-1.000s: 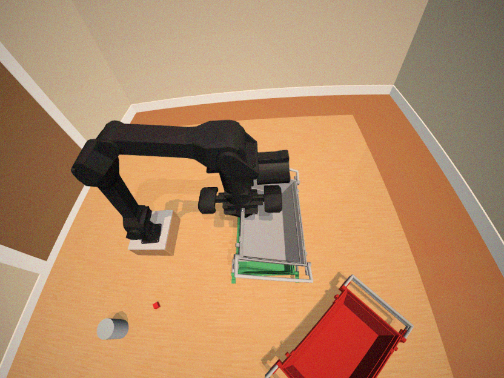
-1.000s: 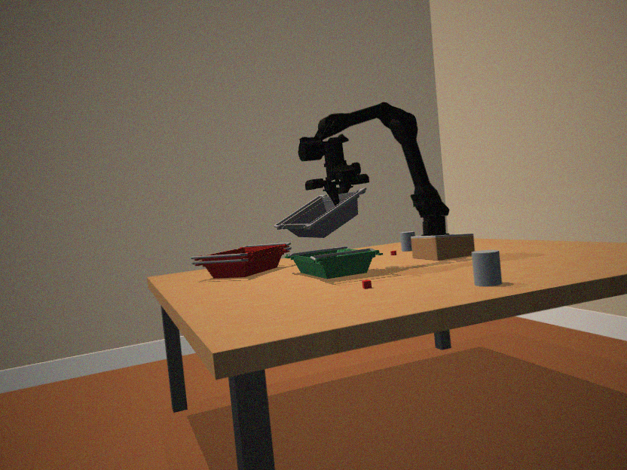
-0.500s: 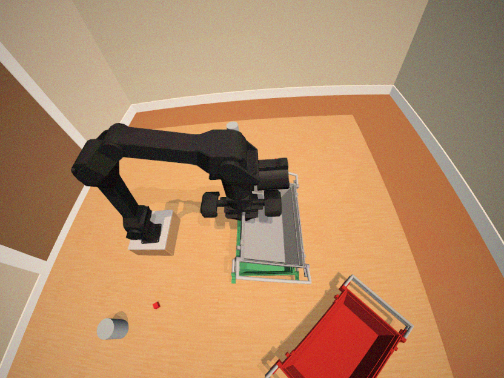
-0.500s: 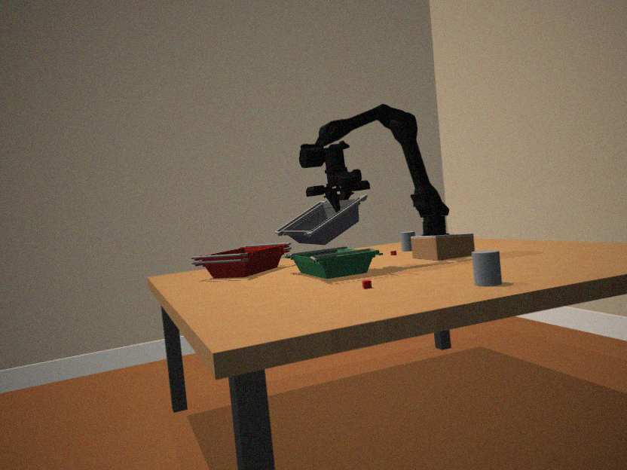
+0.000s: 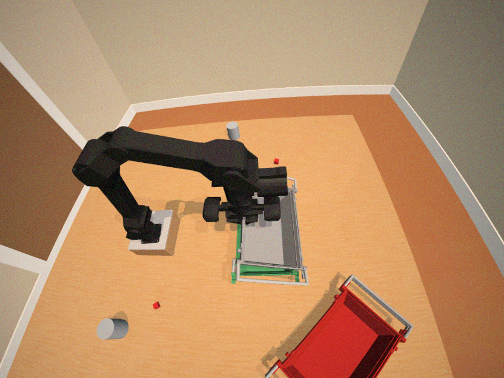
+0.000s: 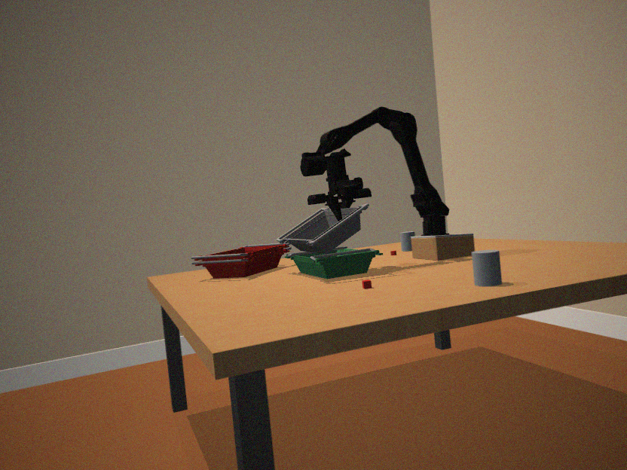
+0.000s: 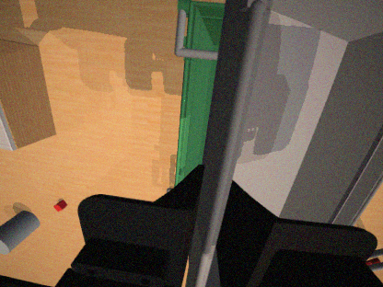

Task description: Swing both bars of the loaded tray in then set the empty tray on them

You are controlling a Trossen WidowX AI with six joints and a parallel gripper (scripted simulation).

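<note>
Now: the grey tray 7 cm ahead of my gripper tip. Also, from my gripper tip: red block: 30 cm behind, 19 cm to the right, 13 cm below.
</note>
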